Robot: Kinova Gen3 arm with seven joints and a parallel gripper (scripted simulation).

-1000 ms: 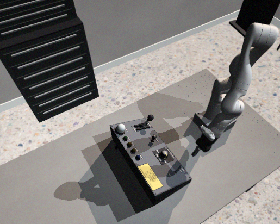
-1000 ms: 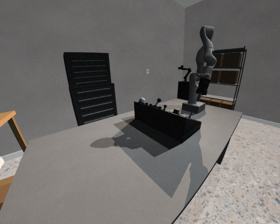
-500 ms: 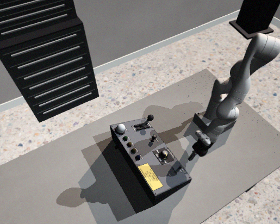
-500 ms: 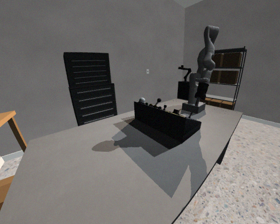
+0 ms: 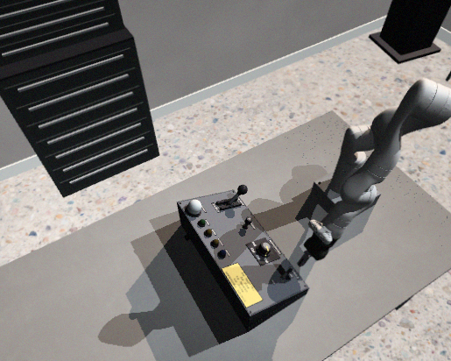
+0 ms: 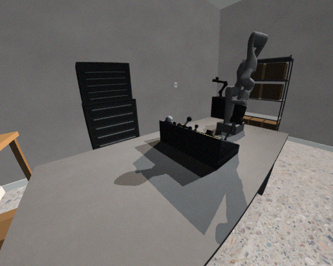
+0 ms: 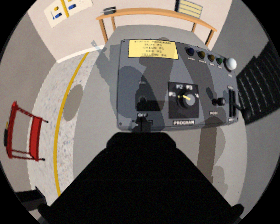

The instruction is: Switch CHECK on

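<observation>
My hand is 60 mm short of the small switch, 40 mm above it and 10 mm to the right of it. From my hand the other things lie so: dark console 160 mm to the right, 130 mm ahead, 50 mm below; ball-topped lever 350 mm to the right, 100 mm ahead, 20 mm below.
</observation>
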